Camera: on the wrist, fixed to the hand. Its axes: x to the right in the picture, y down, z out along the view.
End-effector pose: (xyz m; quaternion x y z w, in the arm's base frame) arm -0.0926 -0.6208 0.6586 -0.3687 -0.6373 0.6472 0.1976
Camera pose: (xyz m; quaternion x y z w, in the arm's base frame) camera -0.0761 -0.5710 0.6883 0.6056 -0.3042 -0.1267 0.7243
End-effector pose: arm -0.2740 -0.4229 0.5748 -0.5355 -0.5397 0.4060 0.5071
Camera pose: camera -0.2300 -0.4124 0.6147 0.5508 -0.4754 -0.4614 0.5076
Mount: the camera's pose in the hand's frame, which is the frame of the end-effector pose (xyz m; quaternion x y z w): 0.0187 -0.0308 -0.0483 0.1091 0.0563 -0.9919 0.0317
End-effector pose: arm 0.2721 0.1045 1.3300 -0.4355 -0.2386 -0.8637 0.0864
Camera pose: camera 0.2154 0.1089 1.3100 -0.2809 0.5289 0.1116 0.7930
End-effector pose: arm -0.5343 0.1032 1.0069 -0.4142 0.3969 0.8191 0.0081
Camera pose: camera -0.5036 0.0867 0.9578 -0.4520 -0.3084 -0.0487 0.8356
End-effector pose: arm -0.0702 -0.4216 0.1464 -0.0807 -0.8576 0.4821 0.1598
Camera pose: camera -0.0702 -0.3935 0.1997 0.8384 -0.0456 -0.0542 0.5404
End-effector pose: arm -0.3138 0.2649 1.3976 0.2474 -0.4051 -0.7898 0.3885
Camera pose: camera -0.3032 0.2394 1.3440 -0.4965 -0.1683 0.3523 0.7753
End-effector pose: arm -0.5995 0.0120 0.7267 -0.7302 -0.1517 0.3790 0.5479
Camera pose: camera -0.5463 0.0017 0.7531 0.1658 -0.6569 -0.5560 0.4815
